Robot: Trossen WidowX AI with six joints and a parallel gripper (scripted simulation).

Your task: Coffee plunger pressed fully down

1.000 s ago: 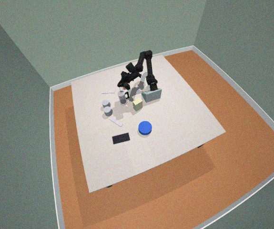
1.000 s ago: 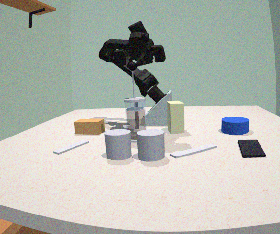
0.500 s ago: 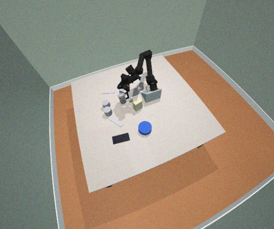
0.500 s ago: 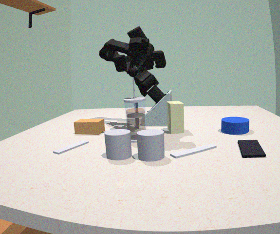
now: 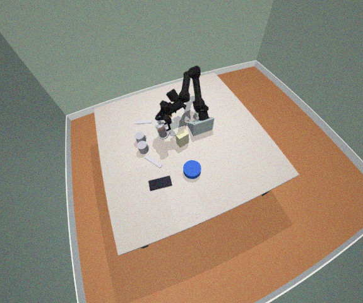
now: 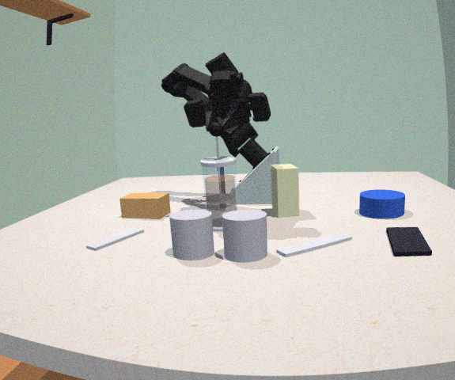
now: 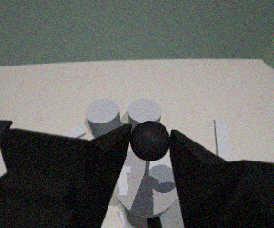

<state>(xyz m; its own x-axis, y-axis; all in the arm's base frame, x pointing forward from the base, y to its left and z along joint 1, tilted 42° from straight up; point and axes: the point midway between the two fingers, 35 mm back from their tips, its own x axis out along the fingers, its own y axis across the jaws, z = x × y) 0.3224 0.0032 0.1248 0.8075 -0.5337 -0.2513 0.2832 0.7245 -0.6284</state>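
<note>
Right now the coffee press is 10 cm below my gripper tip and 3 cm behind it. Also, from my gripper tip: orange block 20 cm to the right, 18 cm below, 14 cm behind; then pale yellow block 15 cm below, 14 cm to the left, 12 cm behind; then blue disc 38 cm to the left, 18 cm below, 8 cm behind.
</note>
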